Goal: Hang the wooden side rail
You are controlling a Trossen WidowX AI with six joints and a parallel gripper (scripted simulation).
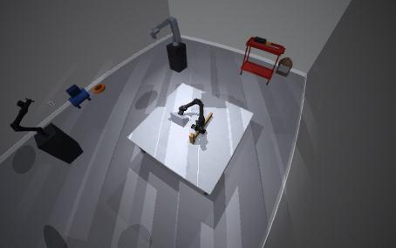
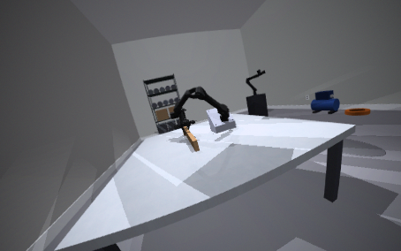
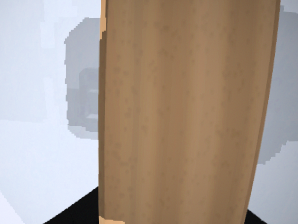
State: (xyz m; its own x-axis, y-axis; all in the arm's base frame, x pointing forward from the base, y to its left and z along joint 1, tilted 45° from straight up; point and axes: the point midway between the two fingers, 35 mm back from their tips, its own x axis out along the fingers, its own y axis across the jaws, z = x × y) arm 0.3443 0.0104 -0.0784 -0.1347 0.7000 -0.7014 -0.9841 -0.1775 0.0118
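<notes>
Right now the wooden headboard post is 130 mm to the right of my gripper tip, 40 mm above it and 20 mm ahead of it.
</notes>
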